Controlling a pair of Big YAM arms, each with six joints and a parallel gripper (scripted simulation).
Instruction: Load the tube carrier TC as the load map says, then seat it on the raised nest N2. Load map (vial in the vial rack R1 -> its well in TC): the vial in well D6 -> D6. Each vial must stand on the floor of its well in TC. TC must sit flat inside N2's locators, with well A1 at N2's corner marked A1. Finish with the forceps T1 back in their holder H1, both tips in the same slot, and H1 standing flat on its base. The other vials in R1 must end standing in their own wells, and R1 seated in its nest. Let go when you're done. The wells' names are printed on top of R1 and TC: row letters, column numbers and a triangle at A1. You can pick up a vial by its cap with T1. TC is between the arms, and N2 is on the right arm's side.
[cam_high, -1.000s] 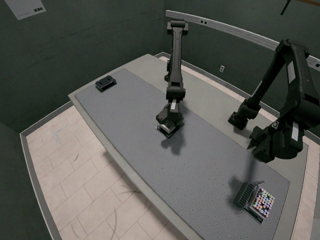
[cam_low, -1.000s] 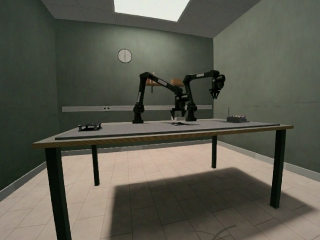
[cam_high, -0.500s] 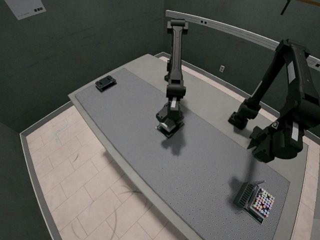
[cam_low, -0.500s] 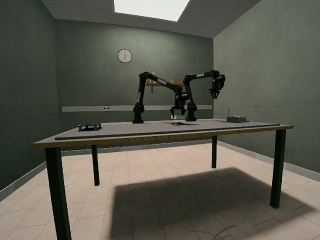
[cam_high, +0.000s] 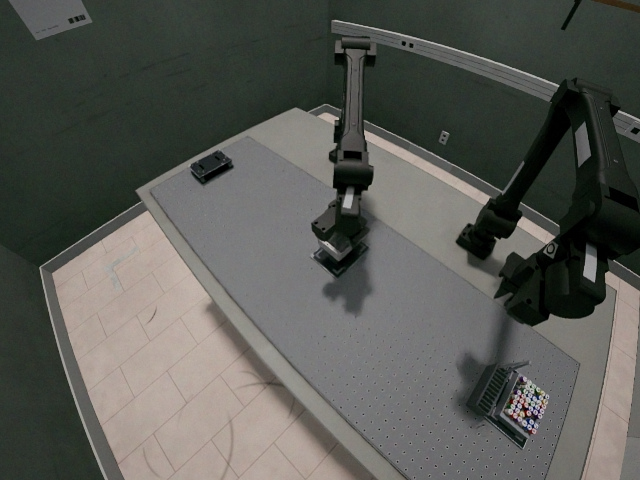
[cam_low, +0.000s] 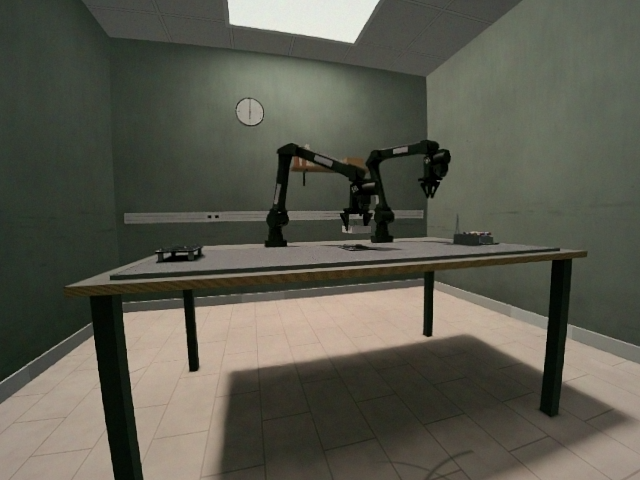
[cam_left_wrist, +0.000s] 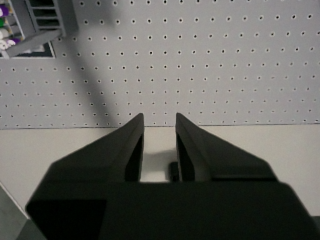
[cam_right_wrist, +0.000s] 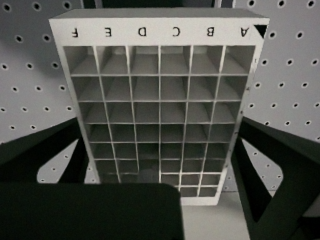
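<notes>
Now: right hand right at the tube carrier. The rest, counted from my right hand: slotted holder 560 mm to the left, 70 mm below, 40 mm ahead; black nest 700 mm to the right, 90 mm ahead, 50 mm below.
</notes>
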